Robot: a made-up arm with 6 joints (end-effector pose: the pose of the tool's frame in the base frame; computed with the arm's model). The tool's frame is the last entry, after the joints.
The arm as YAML. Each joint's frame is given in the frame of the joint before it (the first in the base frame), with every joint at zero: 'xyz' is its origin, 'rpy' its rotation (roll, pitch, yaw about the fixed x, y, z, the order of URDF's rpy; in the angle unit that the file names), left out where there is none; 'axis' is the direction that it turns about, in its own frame. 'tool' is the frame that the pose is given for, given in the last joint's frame.
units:
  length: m
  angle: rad
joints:
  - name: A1
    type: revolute
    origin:
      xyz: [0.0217, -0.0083, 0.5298]
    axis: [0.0, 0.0, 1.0]
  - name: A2
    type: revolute
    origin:
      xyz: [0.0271, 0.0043, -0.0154]
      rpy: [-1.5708, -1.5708, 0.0]
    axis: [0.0, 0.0, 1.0]
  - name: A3
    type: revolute
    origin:
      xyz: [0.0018, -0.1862, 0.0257]
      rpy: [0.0, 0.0, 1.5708]
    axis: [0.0, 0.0, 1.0]
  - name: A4
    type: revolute
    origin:
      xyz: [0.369, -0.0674, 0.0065]
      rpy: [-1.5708, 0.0, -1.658]
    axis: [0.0, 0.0, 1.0]
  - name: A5
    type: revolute
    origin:
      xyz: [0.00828, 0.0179, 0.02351]
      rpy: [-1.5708, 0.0, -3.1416]
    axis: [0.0, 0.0, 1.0]
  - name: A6
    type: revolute
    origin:
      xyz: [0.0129, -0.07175, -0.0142]
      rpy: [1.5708, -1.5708, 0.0]
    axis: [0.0, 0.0, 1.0]
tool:
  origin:
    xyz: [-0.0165, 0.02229, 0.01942]
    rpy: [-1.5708, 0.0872, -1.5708]
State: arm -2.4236 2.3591 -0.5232 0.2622 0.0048 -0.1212
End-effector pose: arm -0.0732 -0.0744 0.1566 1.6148 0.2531 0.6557
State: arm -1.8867 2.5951 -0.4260 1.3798 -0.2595 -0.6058
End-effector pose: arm 0.0194 0.0328 0.1843 2.0778 0.3361 0.5304
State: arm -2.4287 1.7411 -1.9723 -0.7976 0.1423 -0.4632
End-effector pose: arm -0.3479 -0.3511 0.9155 1.3995 2.5255 -0.4939
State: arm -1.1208 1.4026 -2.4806 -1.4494 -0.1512 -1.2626
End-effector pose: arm 0.1415 -0.1050 1.1661 -0.3191 -1.8503 1.5992
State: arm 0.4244 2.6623 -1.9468 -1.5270 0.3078 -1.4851
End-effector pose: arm 0.5711 0.2640 0.3503 1.3935 -0.7163 0.9164
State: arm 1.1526 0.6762 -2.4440 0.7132 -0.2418 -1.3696
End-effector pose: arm -0.1037 -0.2864 1.0813 -1.0863 -0.4505 0.3289
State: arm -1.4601 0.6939 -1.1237 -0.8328 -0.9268 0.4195
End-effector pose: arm 0.1038 -0.2127 0.9722 -1.4272 1.7823 -0.5686
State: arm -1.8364 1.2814 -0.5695 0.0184 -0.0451 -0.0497
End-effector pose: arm -0.0954 -0.3955 0.4542 0.7106 1.4413 0.3246
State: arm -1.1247 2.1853 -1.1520 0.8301 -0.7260 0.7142
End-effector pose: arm 0.1654 -0.4256 0.3046 0.3816 0.3402 0.0512
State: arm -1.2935 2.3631 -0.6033 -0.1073 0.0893 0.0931
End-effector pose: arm 0.0528 -0.1651 0.1530 1.2975 1.3167 1.6112
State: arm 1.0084 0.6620 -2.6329 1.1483 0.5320 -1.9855
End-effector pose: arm -0.2282 -0.2653 1.0416 -1.6211 -0.3895 -0.3161
